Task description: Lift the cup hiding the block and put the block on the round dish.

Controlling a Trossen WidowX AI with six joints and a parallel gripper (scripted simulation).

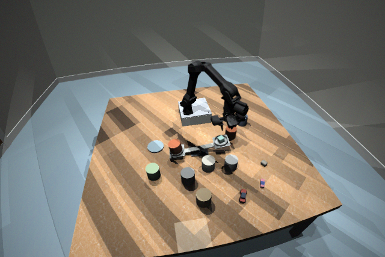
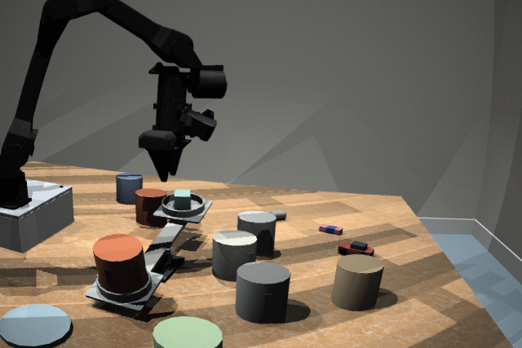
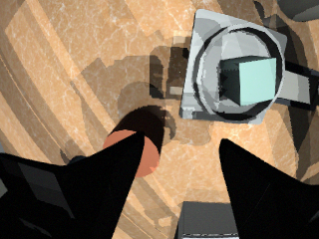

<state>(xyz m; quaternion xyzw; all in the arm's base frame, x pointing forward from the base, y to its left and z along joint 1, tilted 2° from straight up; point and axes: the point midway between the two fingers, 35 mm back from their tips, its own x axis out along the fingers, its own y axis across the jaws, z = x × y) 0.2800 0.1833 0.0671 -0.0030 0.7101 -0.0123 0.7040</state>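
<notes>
Right now the teal block is 50 mm to the right of my gripper tip, 40 mm ahead of it and 30 mm below it. From my gripper tip the other things lie so: grey lump 210 mm ahead, 170 mm to the left, 100 mm below; cream cup 170 mm ahead, 160 mm to the right, 80 mm below; blue cup 190 mm to the left, 170 mm behind, 80 mm below.
</notes>
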